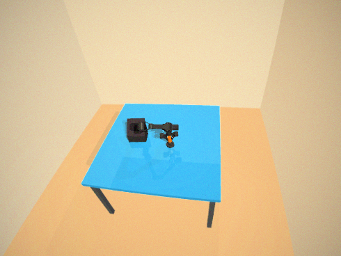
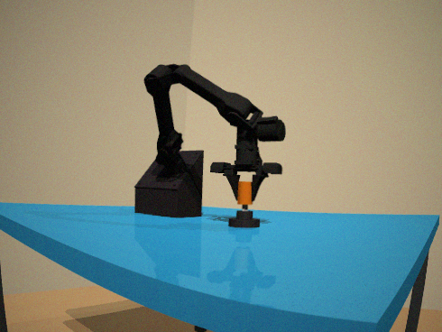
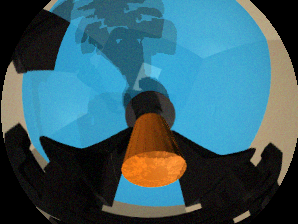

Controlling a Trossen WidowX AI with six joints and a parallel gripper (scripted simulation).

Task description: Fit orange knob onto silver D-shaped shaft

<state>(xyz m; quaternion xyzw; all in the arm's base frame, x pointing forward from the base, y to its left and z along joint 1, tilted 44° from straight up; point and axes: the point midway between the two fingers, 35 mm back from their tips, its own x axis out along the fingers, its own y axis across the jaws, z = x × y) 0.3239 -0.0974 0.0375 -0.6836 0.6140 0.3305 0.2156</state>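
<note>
The orange knob is 30 mm above my gripper tip. From my gripper tip the other things lie so: round pedestal: 40 mm below.
</note>
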